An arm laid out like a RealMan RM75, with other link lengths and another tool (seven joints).
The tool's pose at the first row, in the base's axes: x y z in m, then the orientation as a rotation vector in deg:
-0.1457, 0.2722, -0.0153, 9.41, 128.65, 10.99
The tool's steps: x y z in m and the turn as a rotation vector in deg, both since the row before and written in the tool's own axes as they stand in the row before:
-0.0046, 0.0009, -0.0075, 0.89, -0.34, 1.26
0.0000, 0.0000, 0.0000, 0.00, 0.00, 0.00
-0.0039, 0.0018, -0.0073, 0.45, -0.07, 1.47
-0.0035, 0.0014, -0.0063, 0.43, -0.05, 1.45
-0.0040, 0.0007, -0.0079, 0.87, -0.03, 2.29
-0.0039, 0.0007, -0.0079, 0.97, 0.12, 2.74
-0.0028, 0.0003, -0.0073, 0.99, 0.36, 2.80
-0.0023, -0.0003, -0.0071, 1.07, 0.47, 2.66
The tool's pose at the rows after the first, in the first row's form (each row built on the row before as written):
-0.1486, 0.2716, -0.0070, 11.32, 128.36, 10.63
-0.1486, 0.2716, -0.0070, 11.32, 128.36, 10.63
-0.1517, 0.2721, 0.0009, 13.22, 128.25, 10.91
-0.1543, 0.2723, 0.0078, 15.08, 128.14, 11.20
-0.1579, 0.2716, 0.0159, 18.12, 128.01, 11.45
-0.1616, 0.2708, 0.0239, 21.72, 127.93, 11.86
-0.1655, 0.2700, 0.0306, 25.40, 128.02, 12.33
-0.1696, 0.2688, 0.0367, 28.97, 128.19, 12.66

